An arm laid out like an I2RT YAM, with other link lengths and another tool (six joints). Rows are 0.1 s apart.
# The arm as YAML. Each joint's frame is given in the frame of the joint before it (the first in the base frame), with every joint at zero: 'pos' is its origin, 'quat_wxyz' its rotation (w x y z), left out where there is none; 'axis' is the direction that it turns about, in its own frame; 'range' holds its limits. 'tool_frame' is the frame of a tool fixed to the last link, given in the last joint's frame.
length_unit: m
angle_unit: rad
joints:
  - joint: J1
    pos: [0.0, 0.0, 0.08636]
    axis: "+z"
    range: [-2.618, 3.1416]
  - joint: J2
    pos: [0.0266, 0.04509, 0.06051]
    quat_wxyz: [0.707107, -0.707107, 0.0, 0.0]
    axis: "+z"
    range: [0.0, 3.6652]
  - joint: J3
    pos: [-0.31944, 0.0, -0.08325]
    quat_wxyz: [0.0, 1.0, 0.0, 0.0]
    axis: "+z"
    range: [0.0, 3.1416]
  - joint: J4
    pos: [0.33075, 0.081, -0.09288]
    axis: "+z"
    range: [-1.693, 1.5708]
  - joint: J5
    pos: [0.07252, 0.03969, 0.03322]
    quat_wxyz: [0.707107, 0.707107, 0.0, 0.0]
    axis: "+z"
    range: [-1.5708, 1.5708]
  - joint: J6
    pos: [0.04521, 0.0, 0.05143]
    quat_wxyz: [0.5, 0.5, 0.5, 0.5]
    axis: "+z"
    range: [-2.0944, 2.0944]
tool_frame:
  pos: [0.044, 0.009, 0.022]
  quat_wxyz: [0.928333, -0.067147, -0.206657, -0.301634]
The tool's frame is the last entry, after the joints.
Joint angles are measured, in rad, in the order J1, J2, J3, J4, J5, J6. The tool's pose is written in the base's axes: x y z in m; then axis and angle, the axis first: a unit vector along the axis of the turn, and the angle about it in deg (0 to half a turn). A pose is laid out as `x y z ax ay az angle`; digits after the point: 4 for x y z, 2 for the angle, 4 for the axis.
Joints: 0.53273 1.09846 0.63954 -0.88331 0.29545 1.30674
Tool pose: 0.1635 0.0956 0.2122 -0.6711 0.7410 -0.0240 151.43
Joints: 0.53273 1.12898 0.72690 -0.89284 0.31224 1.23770
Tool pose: 0.1821 0.1019 0.2358 -0.6960 0.7172 -0.0352 150.25
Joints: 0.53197 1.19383 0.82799 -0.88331 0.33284 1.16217
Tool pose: 0.2081 0.1118 0.2574 -0.7213 0.6908 -0.0494 149.48
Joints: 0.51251 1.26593 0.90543 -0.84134 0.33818 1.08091
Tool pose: 0.2374 0.1188 0.2681 -0.7414 0.6684 -0.0603 148.73
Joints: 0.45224 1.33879 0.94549 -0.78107 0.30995 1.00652
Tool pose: 0.2679 0.1144 0.2636 -0.7467 0.6625 -0.0589 148.47
